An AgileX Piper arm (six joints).
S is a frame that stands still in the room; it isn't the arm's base.
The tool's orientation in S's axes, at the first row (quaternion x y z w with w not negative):
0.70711, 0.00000, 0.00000, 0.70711
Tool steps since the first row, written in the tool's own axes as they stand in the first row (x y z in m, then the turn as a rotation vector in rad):
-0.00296, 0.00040, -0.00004, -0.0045, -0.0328, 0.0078
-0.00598, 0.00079, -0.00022, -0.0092, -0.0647, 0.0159
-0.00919, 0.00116, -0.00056, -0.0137, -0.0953, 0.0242
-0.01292, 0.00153, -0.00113, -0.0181, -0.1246, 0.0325
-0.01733, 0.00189, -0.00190, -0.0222, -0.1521, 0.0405
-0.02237, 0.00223, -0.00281, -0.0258, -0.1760, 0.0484
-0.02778, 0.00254, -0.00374, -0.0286, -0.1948, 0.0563
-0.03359, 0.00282, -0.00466, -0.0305, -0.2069, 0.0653
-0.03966, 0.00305, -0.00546, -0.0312, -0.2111, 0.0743
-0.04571, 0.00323, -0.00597, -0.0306, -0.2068, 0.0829
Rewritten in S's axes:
-0.00296, 0.00004, 0.00040, -0.0045, -0.0078, -0.0328
-0.00598, 0.00022, 0.00079, -0.0092, -0.0159, -0.0647
-0.00919, 0.00056, 0.00116, -0.0137, -0.0242, -0.0953
-0.01292, 0.00113, 0.00153, -0.0181, -0.0325, -0.1246
-0.01733, 0.00190, 0.00189, -0.0222, -0.0405, -0.1521
-0.02237, 0.00281, 0.00223, -0.0258, -0.0484, -0.1760
-0.02778, 0.00374, 0.00254, -0.0286, -0.0563, -0.1948
-0.03359, 0.00466, 0.00282, -0.0305, -0.0653, -0.2069
-0.03966, 0.00546, 0.00305, -0.0312, -0.0743, -0.2111
-0.04571, 0.00597, 0.00323, -0.0306, -0.0829, -0.2068

